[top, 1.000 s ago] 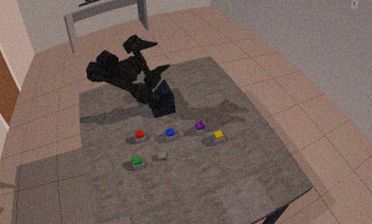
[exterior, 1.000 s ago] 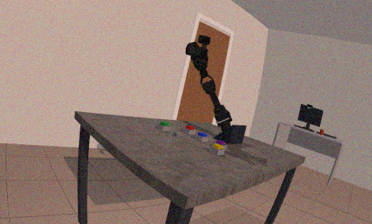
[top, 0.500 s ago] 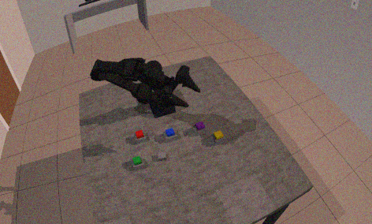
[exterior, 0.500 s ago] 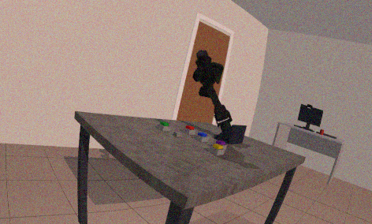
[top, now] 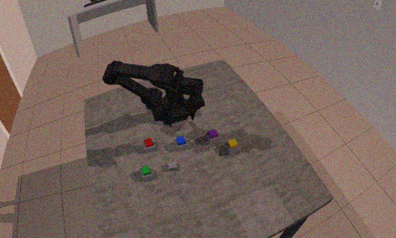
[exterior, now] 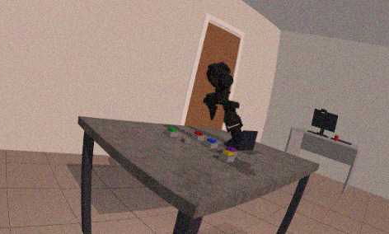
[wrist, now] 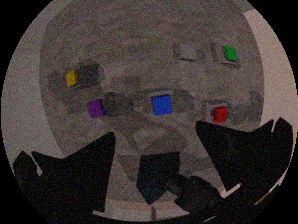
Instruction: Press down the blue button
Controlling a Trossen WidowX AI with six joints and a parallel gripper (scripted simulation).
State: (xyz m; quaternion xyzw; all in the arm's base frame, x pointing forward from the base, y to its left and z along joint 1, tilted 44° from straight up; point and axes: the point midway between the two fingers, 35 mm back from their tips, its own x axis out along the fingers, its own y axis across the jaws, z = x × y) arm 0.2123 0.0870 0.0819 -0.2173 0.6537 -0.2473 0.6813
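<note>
Now: the blue button 1 cm to the right of my gripper tip and 10 cm below it. The rest, counted from my gripper tip: purple button 1 cm ahead, 12 cm to the left, 10 cm below; small grey block 9 cm ahead, 8 cm to the right, 12 cm below; red button 4 cm behind, 14 cm to the right, 10 cm below.
</note>
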